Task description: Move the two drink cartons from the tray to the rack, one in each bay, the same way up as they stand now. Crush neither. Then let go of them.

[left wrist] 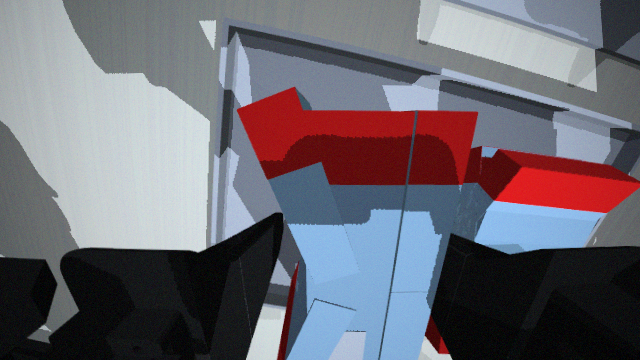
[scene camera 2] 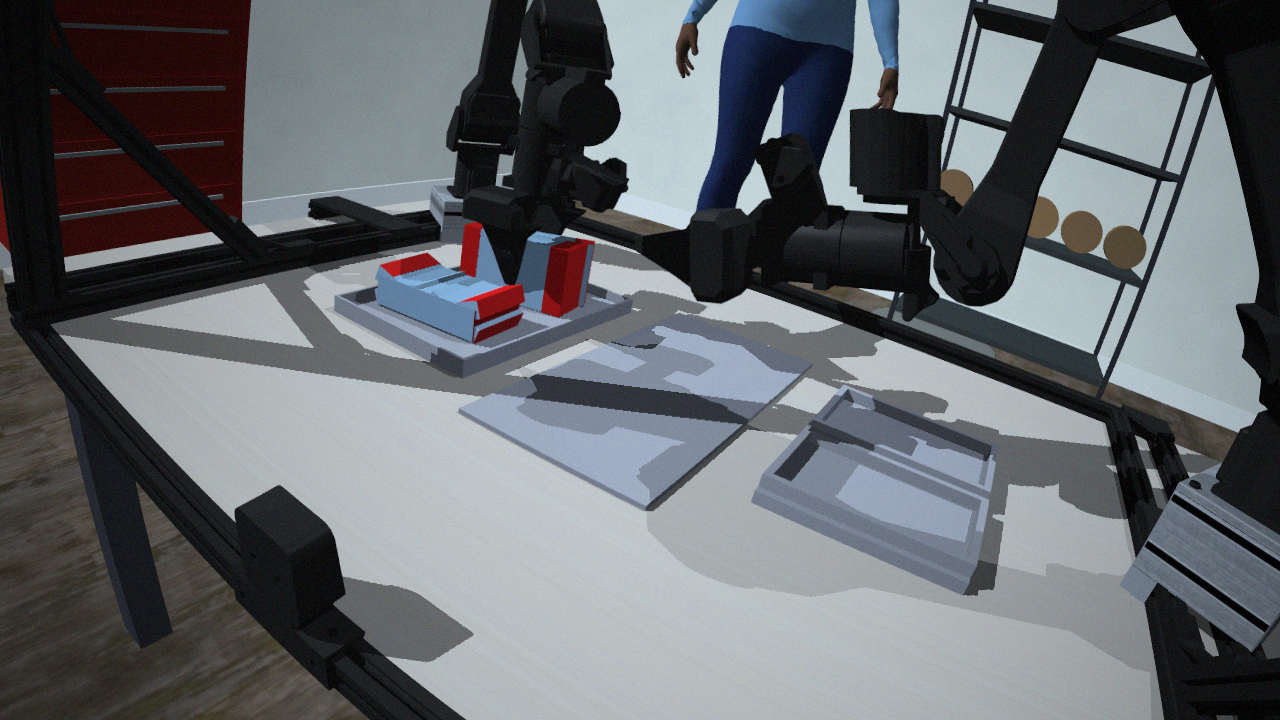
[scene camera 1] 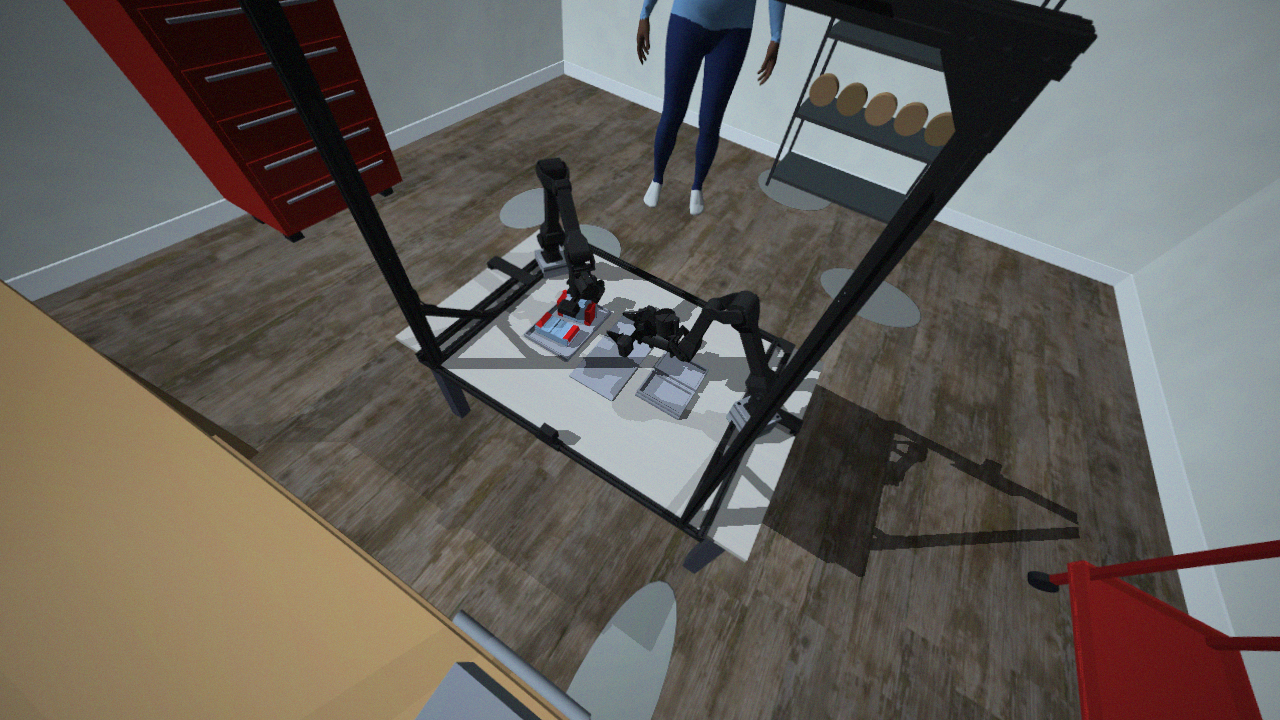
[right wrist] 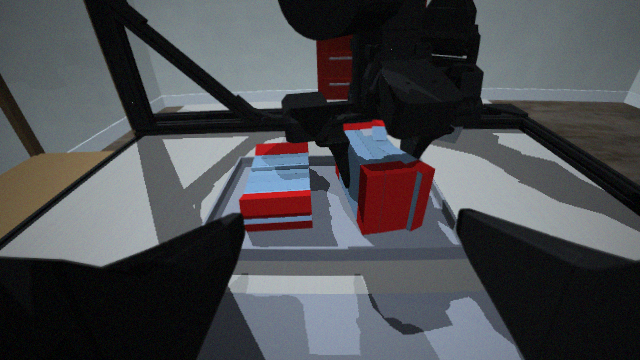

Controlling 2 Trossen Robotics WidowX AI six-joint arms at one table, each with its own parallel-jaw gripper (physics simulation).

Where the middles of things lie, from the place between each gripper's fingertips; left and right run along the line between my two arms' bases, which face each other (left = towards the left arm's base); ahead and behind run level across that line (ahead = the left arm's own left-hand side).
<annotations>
Now: right hand 120 mm above the flat grey mat [scene camera 2: 634,417] and 40 mm to the left of it. Round my right hand: shallow walled tray [scene camera 2: 536,329] (160 mm to the left, 110 mm below, 50 mm behind).
The shallow walled tray is 50 mm behind my left hand, 10 mm to the right of it and 20 mm below it. The rest, counted from my left hand: flat grey mat 10 mm behind, 210 mm to the right, 20 mm below.
</annotations>
